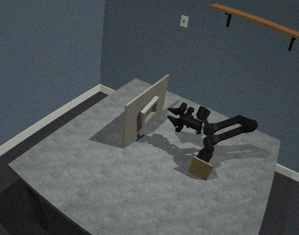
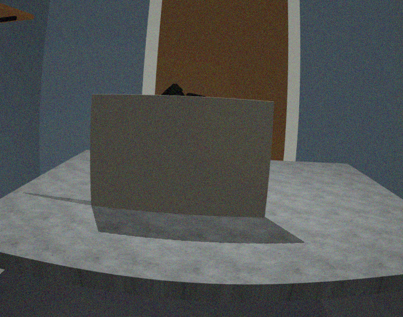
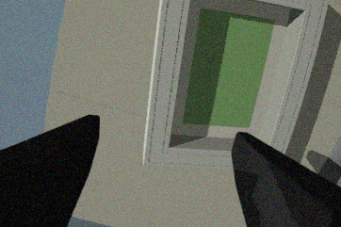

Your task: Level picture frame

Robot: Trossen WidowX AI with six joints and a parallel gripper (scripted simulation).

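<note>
The picture frame is 12 cm ahead of my gripper tip, 5 cm below it and 1 cm to the left of it. Also, from my gripper tip: wall panel: 13 cm ahead, 6 cm below, 1 cm to the right.
</note>
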